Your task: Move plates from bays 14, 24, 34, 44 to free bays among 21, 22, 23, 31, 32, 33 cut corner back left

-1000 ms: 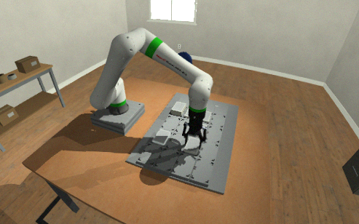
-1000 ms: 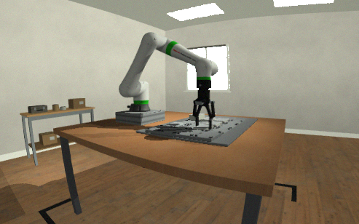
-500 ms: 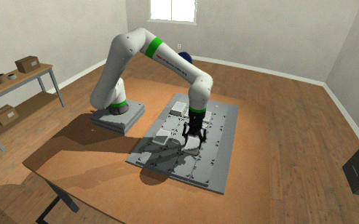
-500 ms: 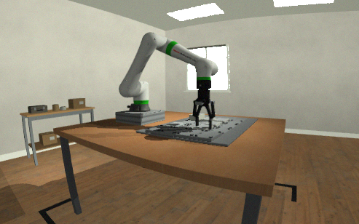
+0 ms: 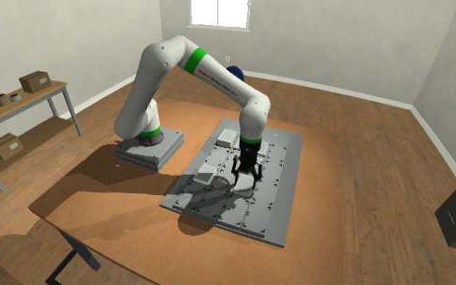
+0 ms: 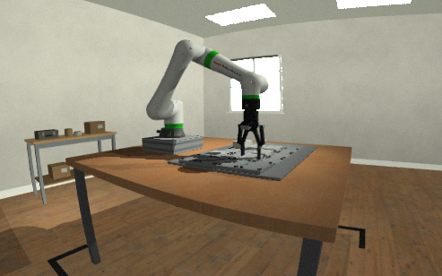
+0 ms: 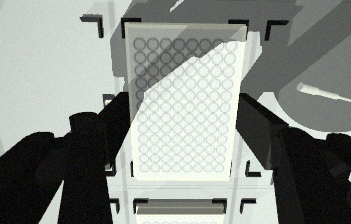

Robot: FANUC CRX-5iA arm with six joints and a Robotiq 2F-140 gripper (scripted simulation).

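Now: hand 60 mm short of the bay label 43, 10 mm to the right of it and 30 mm above it. From my hand the other things lie so: sealed 96-well plate 210 mm behind, 40 mm to the right, 20 mm below; sealed deep-well block 270 mm behind, 280 mm to the left, 10 mm below.
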